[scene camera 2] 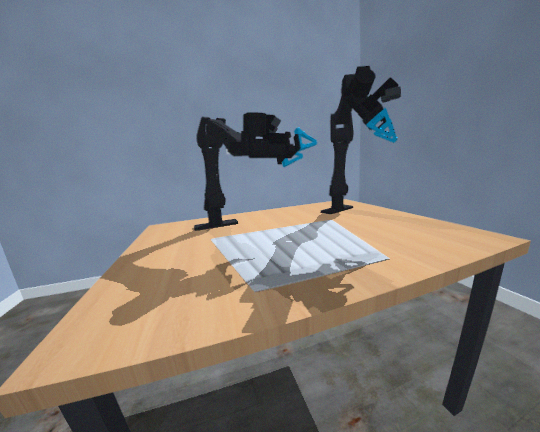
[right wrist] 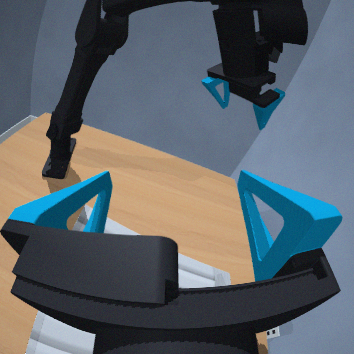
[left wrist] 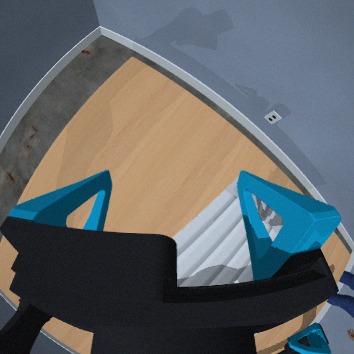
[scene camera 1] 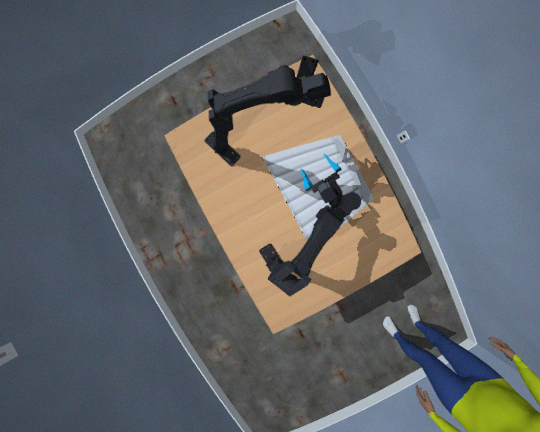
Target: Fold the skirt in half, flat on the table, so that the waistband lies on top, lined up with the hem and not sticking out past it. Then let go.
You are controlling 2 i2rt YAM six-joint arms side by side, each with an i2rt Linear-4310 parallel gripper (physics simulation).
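The white-grey pleated skirt [scene camera 1: 295,197] [scene camera 2: 340,248] [left wrist: 210,237] [right wrist: 200,276] lies spread flat on the table [scene camera 1: 215,210] [scene camera 2: 150,345]. A smooth waistband [scene camera 2: 300,276] runs along its front edge in scene camera 2. My left gripper [scene camera 2: 390,135] [left wrist: 174,177] [right wrist: 242,116] is open and empty, high above the table; its fingers are hidden behind the arm in scene camera 1. My right gripper [scene camera 1: 314,163] [scene camera 2: 308,149] [right wrist: 174,177] is open and empty, high above the skirt. Part of the skirt is hidden behind the grippers in both wrist views.
Arm shadows fall across the skirt and the table. The left arm base [scene camera 1: 222,150] [scene camera 2: 337,209] and the right arm base [scene camera 1: 270,256] [scene camera 2: 216,224] stand along the table edge. A person [scene camera 1: 485,395] stands at the lower right in scene camera 1.
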